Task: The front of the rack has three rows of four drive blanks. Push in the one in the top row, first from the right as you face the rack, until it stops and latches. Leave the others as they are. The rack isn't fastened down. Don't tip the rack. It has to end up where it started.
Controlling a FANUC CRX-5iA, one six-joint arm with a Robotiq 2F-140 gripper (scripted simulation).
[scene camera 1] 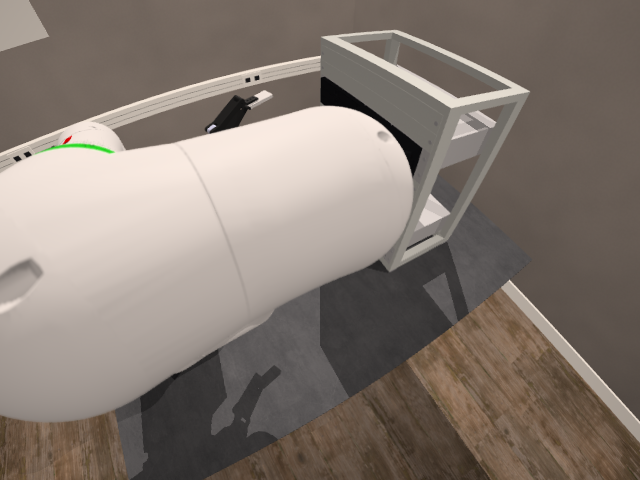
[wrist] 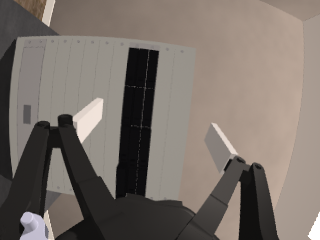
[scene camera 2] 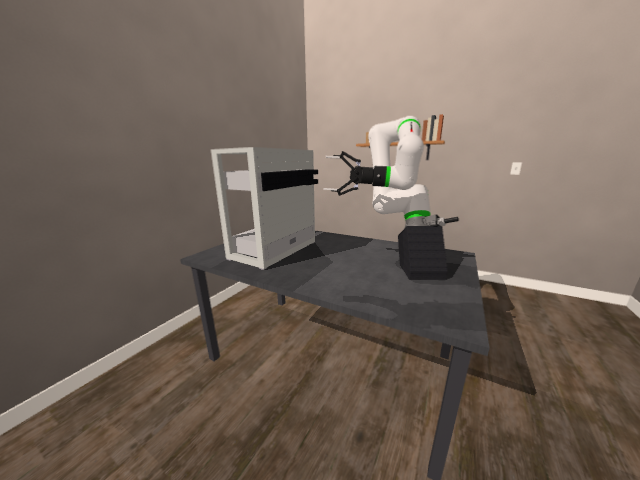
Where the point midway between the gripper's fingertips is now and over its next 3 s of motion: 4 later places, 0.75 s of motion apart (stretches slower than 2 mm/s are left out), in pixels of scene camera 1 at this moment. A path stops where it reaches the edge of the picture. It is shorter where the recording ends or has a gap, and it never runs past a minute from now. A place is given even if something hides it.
My gripper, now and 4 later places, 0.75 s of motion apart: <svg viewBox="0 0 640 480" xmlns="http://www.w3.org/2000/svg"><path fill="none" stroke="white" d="M271 120L296 153L300 163L319 161L367 159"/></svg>
